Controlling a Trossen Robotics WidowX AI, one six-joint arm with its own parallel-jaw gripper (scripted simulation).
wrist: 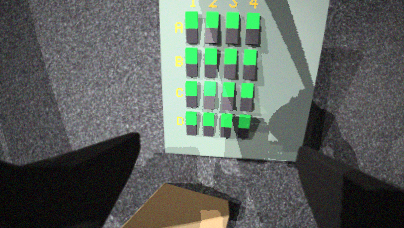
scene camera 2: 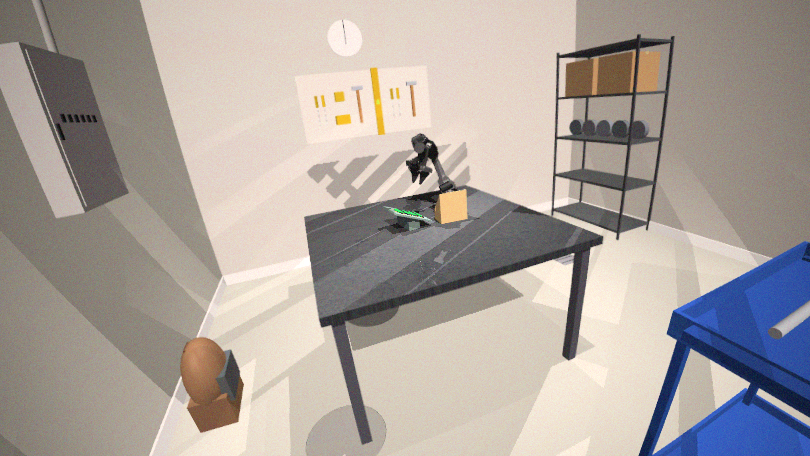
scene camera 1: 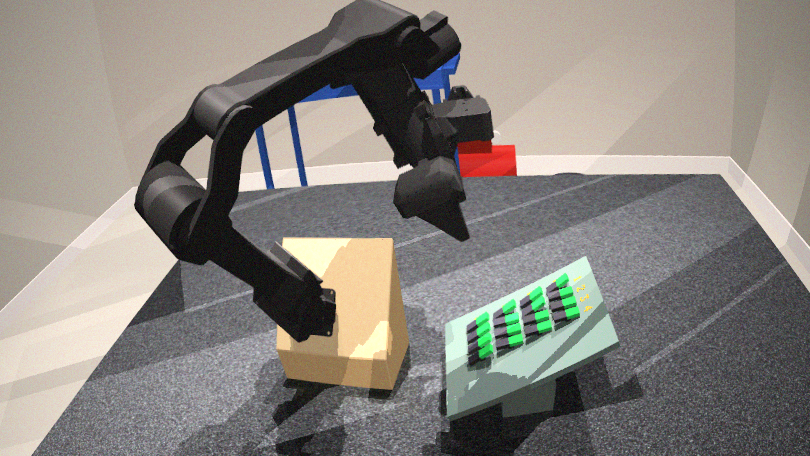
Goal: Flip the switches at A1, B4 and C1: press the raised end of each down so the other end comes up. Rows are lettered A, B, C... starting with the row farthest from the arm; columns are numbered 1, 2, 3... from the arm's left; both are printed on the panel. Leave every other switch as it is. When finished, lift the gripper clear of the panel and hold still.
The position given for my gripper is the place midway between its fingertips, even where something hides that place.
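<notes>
Here is my gripper [scene camera 1: 464,219], open and holding nothing, and I can find the same gripper [wrist: 218,148] through the wrist as well.
</notes>
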